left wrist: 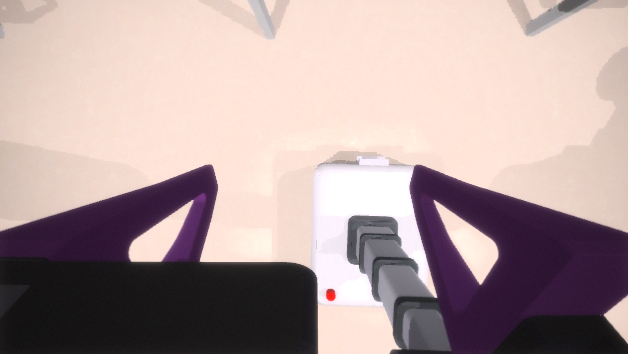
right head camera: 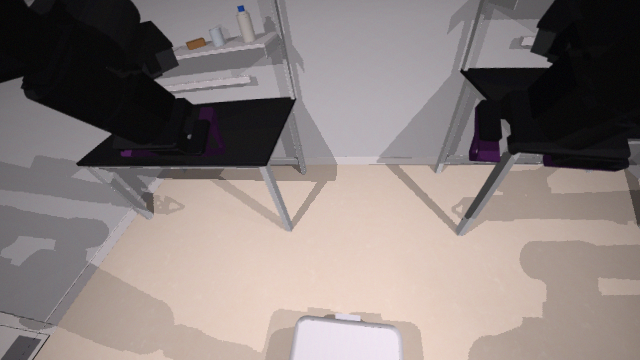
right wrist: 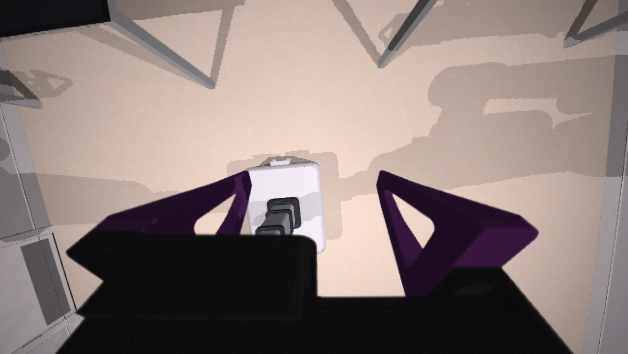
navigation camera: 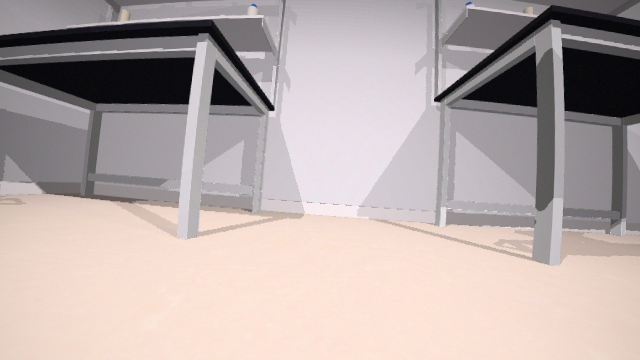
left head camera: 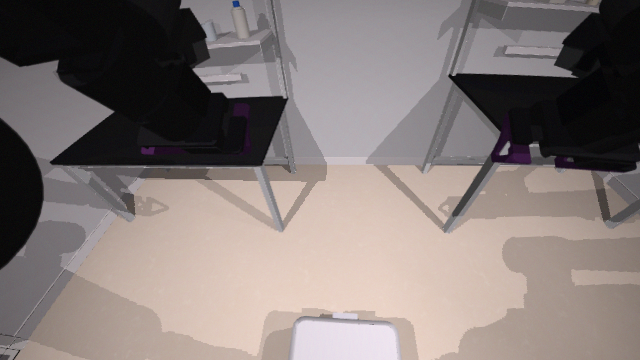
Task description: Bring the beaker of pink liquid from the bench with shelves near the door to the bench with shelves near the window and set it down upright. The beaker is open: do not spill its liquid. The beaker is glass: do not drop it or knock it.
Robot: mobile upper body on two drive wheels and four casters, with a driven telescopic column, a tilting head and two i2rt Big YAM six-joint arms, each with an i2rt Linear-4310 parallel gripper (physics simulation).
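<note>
The beaker of pink liquid does not show in these views. A black-topped bench (left head camera: 267, 117) (right head camera: 260, 122) (navigation camera: 195, 135) stands at the left, and another bench (left head camera: 482, 92) (right head camera: 500, 80) (navigation camera: 548, 140) at the right. Both have shelves behind; I cannot tell which is near the door or window. My left gripper (left head camera: 197, 146) (right head camera: 172, 145) (left wrist: 313, 175) is open and empty, and with its arm hides part of the left bench top in the head views. My right gripper (left head camera: 542, 159) (right head camera: 522, 154) (right wrist: 314, 177) is open and empty, in front of the right bench's corner.
The left shelf (left head camera: 252, 39) (right head camera: 255, 44) holds a blue-capped bottle (left head camera: 240, 21) (right head camera: 245, 25), a pale cup (left head camera: 210, 31) (right head camera: 217, 36) and an orange-brown block (right head camera: 196, 43). Bench legs stand on both sides of a floor gap. My white base (left head camera: 345, 340) (right head camera: 348, 342) (left wrist: 365, 190) (right wrist: 285, 182) is below.
</note>
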